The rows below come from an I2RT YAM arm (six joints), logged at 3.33 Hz.
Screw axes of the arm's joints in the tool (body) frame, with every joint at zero. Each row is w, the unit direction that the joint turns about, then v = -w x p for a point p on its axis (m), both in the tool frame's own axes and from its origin. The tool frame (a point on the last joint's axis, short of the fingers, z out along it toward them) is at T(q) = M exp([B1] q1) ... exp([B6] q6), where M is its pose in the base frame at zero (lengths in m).
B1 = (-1, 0, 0, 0, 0.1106, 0)
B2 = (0, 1, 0, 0.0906, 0, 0.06)
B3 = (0, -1, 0, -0.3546, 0, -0.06)
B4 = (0, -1, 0, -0.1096, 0, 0)
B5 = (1, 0, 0, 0, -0.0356, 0)
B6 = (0, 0, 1, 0, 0, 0)
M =
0 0 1 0.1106
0 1 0 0
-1 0 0 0.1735
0 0 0 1
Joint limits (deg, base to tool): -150..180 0..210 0..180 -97..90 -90..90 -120..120
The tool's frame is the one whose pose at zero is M.
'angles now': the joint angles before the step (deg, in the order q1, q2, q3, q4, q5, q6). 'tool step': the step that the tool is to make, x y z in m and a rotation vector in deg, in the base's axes. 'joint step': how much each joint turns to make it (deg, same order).
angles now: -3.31, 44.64, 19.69, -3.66, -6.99, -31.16
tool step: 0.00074, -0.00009, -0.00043, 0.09, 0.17, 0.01
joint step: -0.03, 0.36, 0.05, 0.14, -0.07, 0.05
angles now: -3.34, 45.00, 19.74, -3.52, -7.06, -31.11
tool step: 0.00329, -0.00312, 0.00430, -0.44, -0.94, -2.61
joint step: -0.54, 0.71, 0.79, 0.96, 2.01, 0.65
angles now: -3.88, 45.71, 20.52, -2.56, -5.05, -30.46
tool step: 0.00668, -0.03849, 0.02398, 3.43, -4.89, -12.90
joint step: -11.46, 2.06, 4.24, 2.47, -0.49, 4.42
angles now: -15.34, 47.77, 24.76, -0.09, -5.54, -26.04
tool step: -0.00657, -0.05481, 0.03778, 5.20, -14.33, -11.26
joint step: -16.65, 2.05, 4.02, 10.53, -8.11, 8.62
